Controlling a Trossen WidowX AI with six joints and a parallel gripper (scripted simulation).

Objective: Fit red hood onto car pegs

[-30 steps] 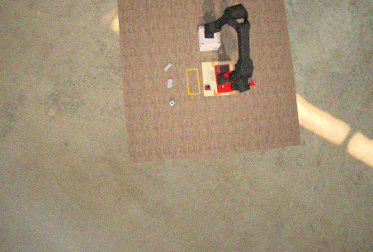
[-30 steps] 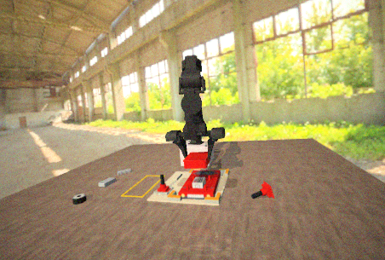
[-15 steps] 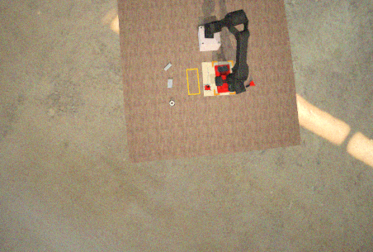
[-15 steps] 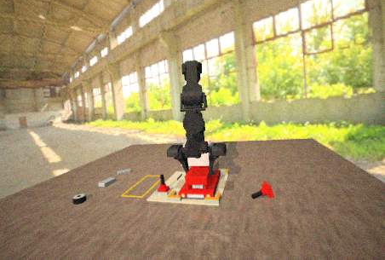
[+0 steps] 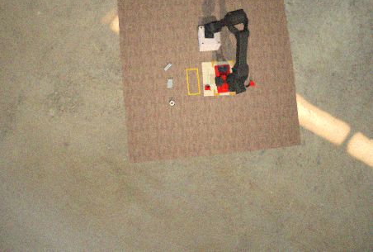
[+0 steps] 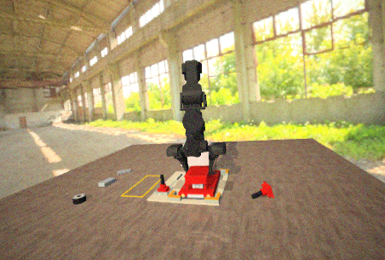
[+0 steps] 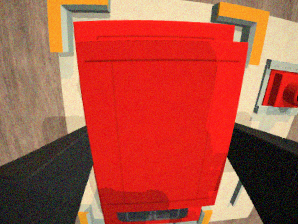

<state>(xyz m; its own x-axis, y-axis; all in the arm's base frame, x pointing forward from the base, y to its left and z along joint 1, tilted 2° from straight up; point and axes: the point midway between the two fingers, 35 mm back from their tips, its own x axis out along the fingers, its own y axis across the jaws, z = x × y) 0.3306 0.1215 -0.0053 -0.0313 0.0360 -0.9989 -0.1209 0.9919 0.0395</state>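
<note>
Now: the red hood 10 mm above my gripper tip. Also, from my gripper tip: engine block 30 mm below.
</note>
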